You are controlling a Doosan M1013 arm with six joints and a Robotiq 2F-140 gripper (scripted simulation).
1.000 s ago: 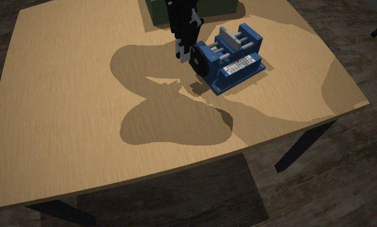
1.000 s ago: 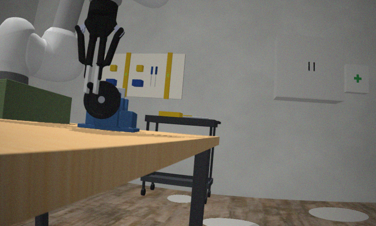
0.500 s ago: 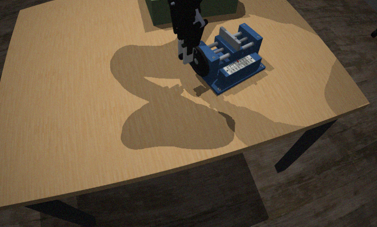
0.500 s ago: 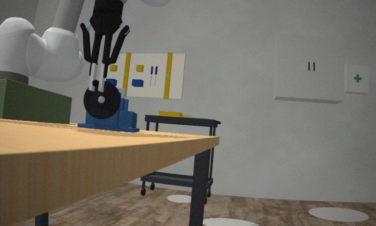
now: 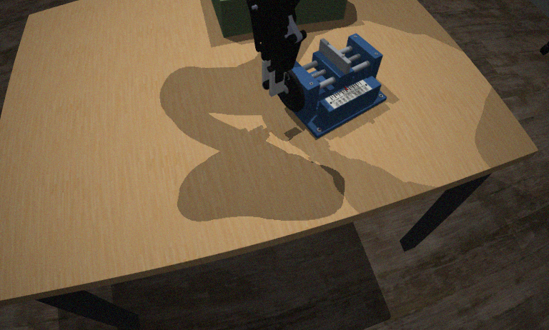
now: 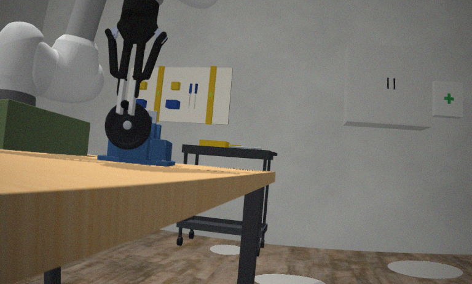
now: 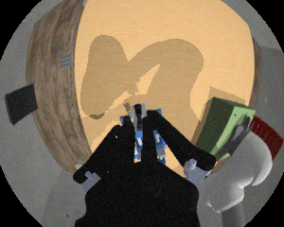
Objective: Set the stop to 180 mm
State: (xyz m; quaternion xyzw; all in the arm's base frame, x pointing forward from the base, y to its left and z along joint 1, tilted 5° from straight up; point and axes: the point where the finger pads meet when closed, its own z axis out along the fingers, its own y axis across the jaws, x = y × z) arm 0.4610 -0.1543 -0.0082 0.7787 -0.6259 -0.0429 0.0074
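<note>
My gripper is now 2 cm to the right of the handwheel and 2 cm above it. The rest, counted from my hand: stop plate: 14 cm to the left, 4 cm below, 2 cm behind.
</note>
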